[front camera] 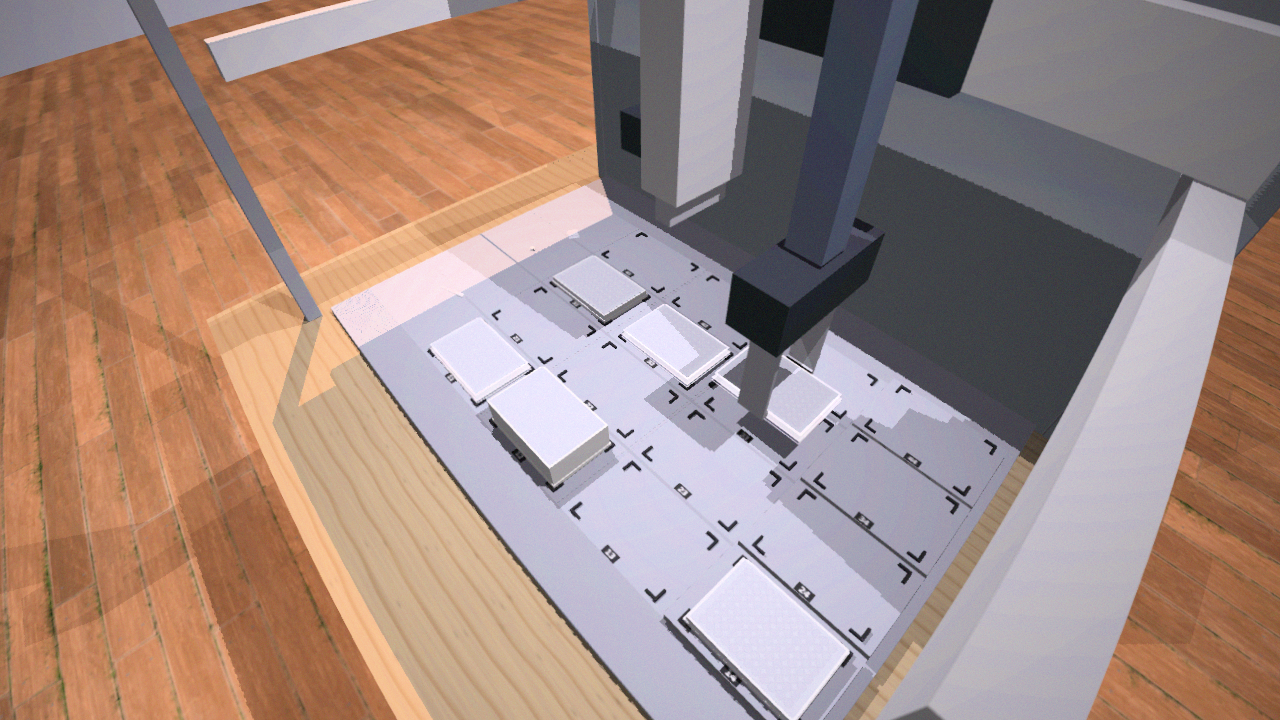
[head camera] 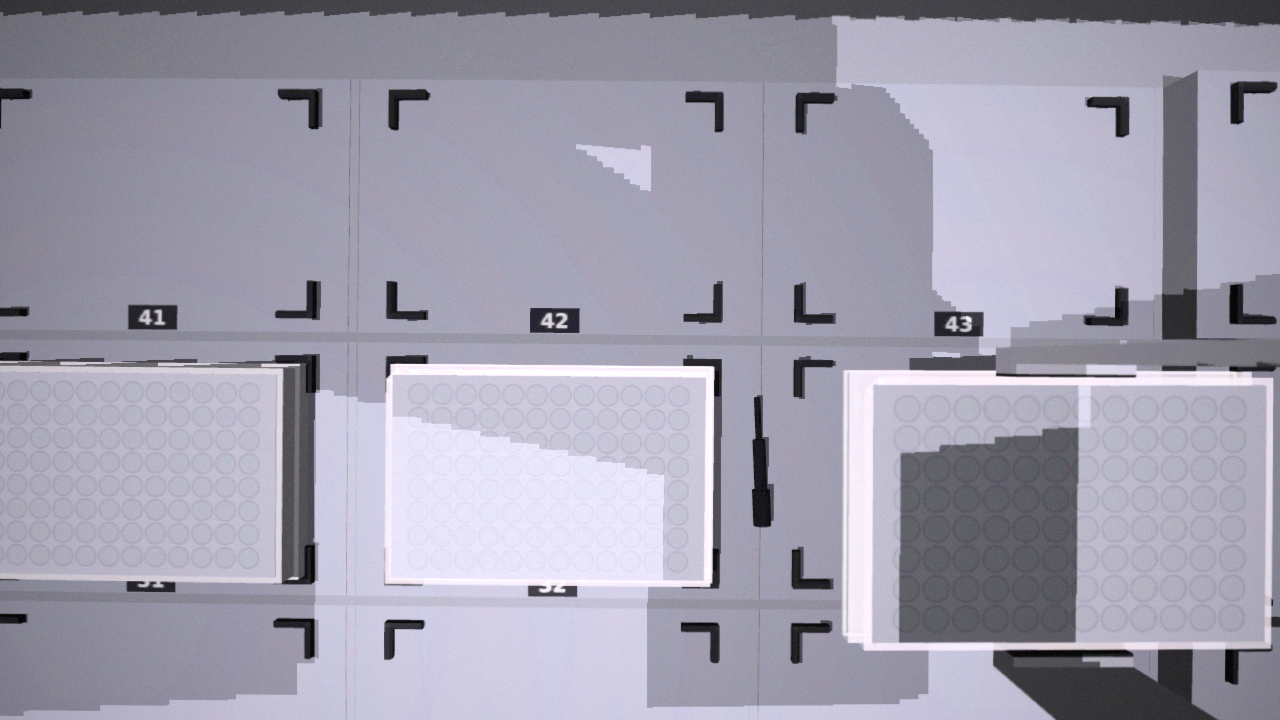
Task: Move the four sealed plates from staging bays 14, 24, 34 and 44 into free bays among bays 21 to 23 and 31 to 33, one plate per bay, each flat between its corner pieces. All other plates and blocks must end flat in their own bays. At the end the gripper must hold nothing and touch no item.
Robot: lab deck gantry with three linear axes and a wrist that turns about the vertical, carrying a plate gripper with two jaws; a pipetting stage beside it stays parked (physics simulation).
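Seen in the pictures: gripper, fingertip midpoint: (front camera: 776, 387) (head camera: 1051, 507); robot's base, link origin: (front camera: 430, 351).
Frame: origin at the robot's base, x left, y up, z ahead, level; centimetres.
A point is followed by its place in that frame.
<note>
My gripper (front camera: 784, 390) {x 25.7, y 5.4, z 39.2 cm} (head camera: 1065, 508) {x 25.7, y 5.4, z 39.2 cm} is shut on a white sealed plate (front camera: 808, 399) {x 26.4, y 6.2, z 43.1 cm} (head camera: 1163, 510) {x 25.8, y 6.2, z 42.1 cm} across its short width. It holds the plate level above the deck, over the right part of bay 33 (head camera: 816, 483) {x 25.3, y 0.0, z 33.5 cm} and reaching past its right side. A white sealed plate (front camera: 765, 635) {x 4.1, y 2.9, z 55.6 cm} lies in bay 14. White plates lie in bay 31 (front camera: 597, 284) {x 25.4, y 1.4, z 6.6 cm} (head camera: 134, 470) {x 25.8, y 1.4, z 6.9 cm} and bay 32 (front camera: 675, 340) {x 25.5, y 1.4, z 23.1 cm} (head camera: 546, 479) {x 25.7, y 1.4, z 22.7 cm}. In the front view, bays 21, 22, 23 (front camera: 657, 470) {x 10.2, y 0.0, z 35.3 cm}, 24 (front camera: 832, 582) {x 13.1, y 1.4, z 57.0 cm}, 34 and 44 show no plate. The deck under the held plate is hidden.
A white plate (front camera: 478, 356) {x 4.1, y 1.4, z 7.0 cm} lies in bay 11 and a tall block (front camera: 550, 416) {x 4.4, y 4.2, z 23.6 cm} stands in bay 12. A thin black tool (head camera: 760, 474) {x 25.7, y 0.6, z 31.1 cm} lies between bays 32 and 33. The parked pipetting stage (front camera: 702, 107) hangs at the back, left of my gripper's column. A pale beam (front camera: 1100, 429) {x 4.8, y 40.0, z 61.1 cm} runs along the right.
</note>
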